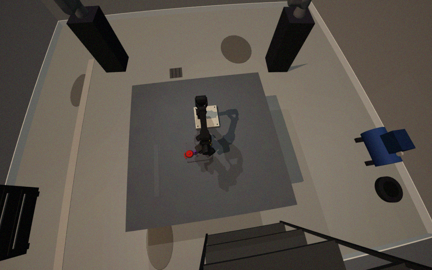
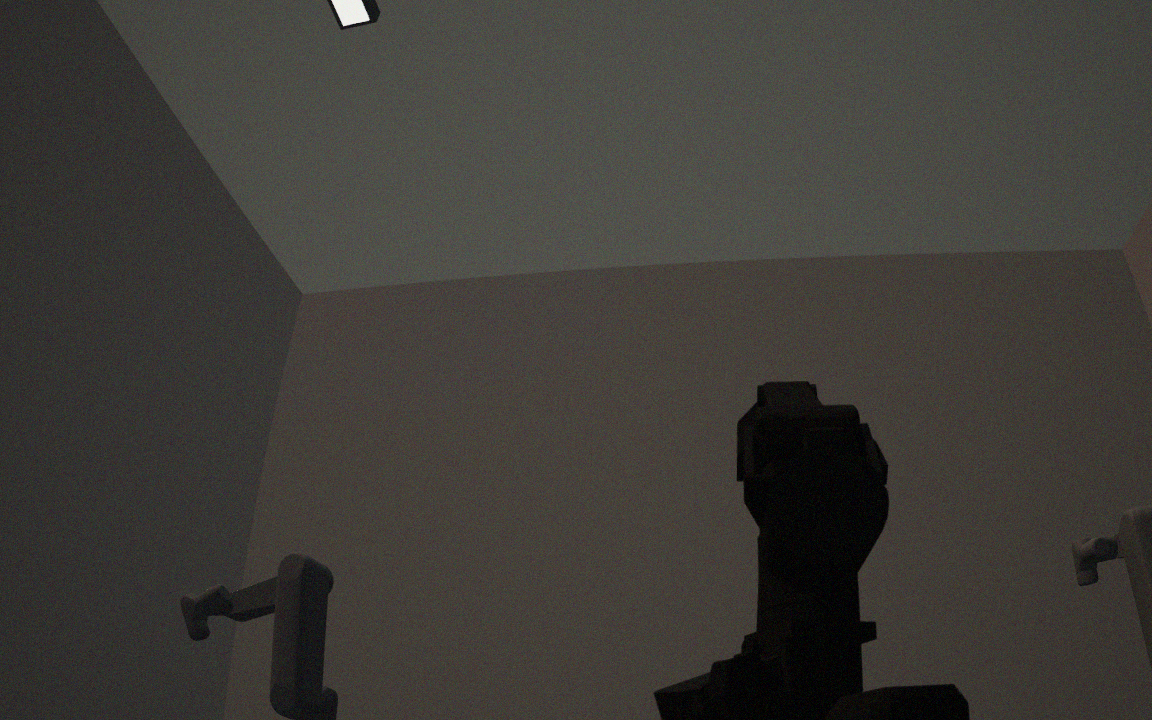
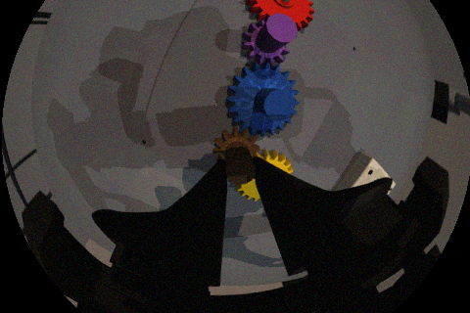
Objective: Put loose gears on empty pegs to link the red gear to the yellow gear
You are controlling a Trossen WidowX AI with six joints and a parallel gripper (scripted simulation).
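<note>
Right now my gripper tip is 5 cm to the left of the blue gear and 2 cm above it. Round my gripper tip: brown gear (1 cm below); yellow gear (5 cm behind, 2 cm to the left, 3 cm below); purple gear (3 cm ahead, 9 cm to the right, 2 cm below).
</note>
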